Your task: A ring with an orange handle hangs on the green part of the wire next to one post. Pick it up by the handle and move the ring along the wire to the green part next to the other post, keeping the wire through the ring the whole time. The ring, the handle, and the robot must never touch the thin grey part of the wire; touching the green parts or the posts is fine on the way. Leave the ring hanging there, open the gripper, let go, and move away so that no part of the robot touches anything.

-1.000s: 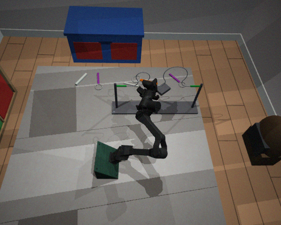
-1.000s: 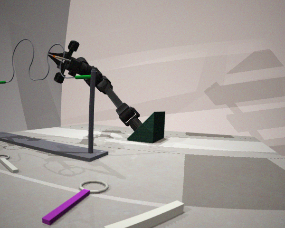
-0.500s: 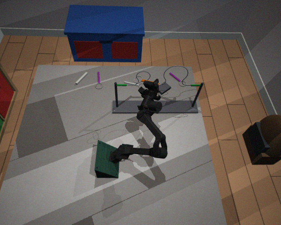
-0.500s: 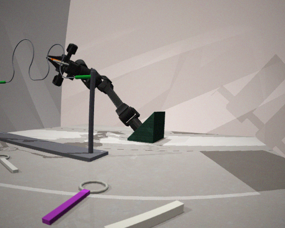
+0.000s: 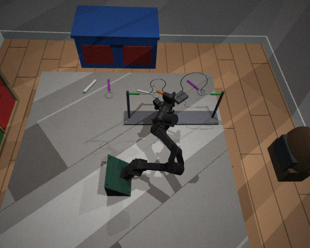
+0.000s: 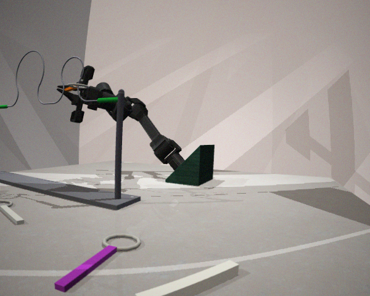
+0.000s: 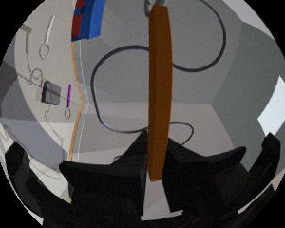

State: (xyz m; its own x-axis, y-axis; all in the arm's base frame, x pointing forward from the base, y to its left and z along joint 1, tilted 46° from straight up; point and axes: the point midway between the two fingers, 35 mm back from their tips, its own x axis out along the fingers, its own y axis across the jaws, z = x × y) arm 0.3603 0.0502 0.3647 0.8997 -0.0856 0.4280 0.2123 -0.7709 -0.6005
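Right now the ring with orange handle is 90 mm to the left of my gripper tip and 10 mm below it. From my gripper tip the other things lie so: white-handled ring (240 mm ahead, 150 mm to the left, 310 mm below); then grey box (220 mm ahead, 60 mm to the right, 300 mm below); then purple-handled ring (230 mm ahead, 460 mm to the left, 310 mm below).
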